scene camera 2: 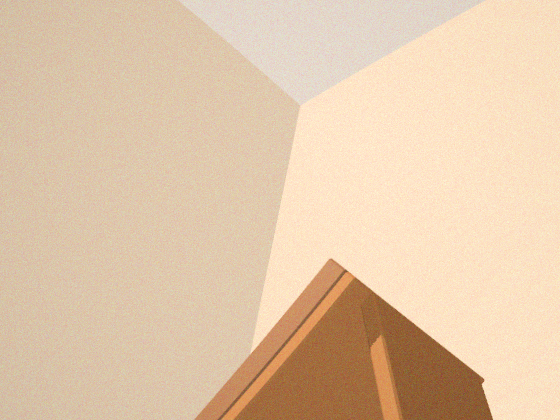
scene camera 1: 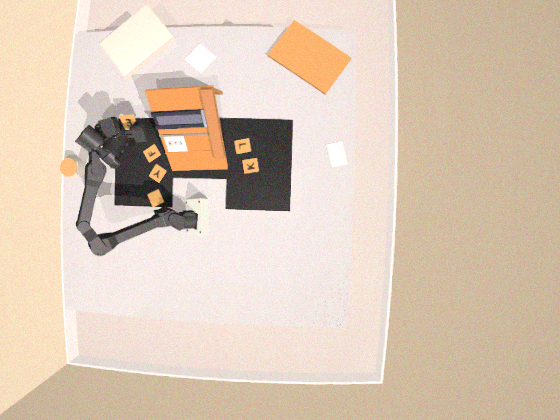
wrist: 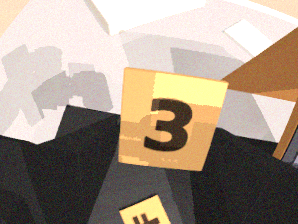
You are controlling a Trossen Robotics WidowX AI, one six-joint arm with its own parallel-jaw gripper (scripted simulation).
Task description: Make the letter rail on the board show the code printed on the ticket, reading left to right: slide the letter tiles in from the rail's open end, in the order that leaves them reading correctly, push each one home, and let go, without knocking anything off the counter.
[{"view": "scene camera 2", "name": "orange board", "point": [339, 343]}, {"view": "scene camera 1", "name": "my gripper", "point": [129, 122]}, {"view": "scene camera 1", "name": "cream box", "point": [137, 41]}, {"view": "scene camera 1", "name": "orange slab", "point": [317, 62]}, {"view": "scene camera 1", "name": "black mat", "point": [269, 189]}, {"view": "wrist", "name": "my gripper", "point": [167, 129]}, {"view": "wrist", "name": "white card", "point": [251, 40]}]
